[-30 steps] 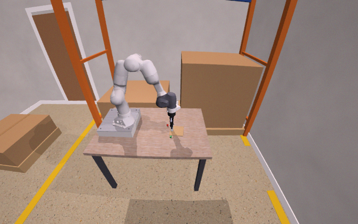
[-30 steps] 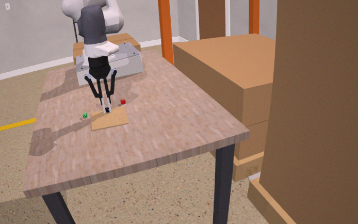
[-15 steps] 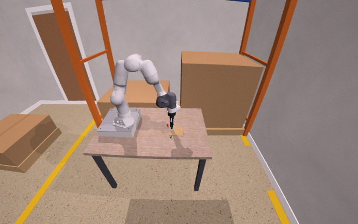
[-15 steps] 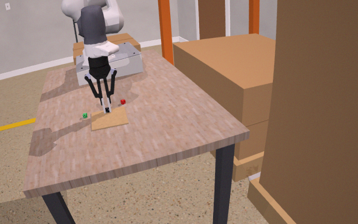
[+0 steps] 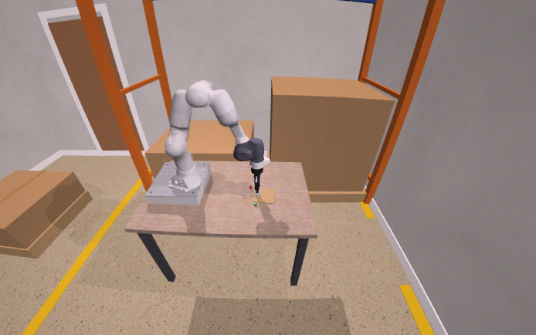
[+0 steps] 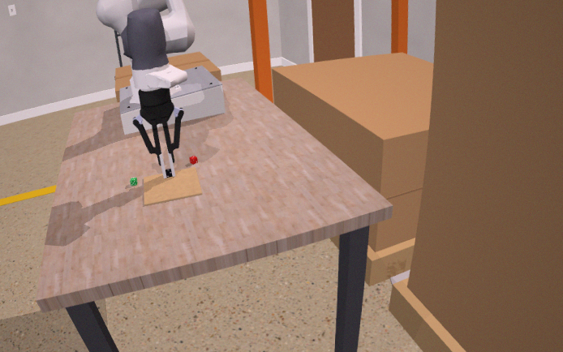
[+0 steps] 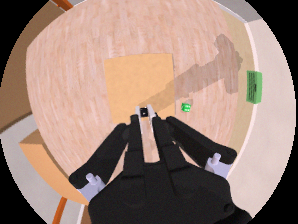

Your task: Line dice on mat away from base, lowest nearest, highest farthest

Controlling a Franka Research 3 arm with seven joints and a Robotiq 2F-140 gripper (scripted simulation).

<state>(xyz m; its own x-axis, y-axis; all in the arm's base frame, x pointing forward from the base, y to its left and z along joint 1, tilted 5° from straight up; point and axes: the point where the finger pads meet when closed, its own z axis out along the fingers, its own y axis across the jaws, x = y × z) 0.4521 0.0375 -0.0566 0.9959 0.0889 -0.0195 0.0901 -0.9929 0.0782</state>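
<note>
Now: hand 3 cm above the black die. Also, from my hand: green die (1 cm ahead, 10 cm to the right, 3 cm below); then tan mat (5 cm ahead, 4 cm below); then red die (6 cm behind, 7 cm to the left, 3 cm below).
</note>
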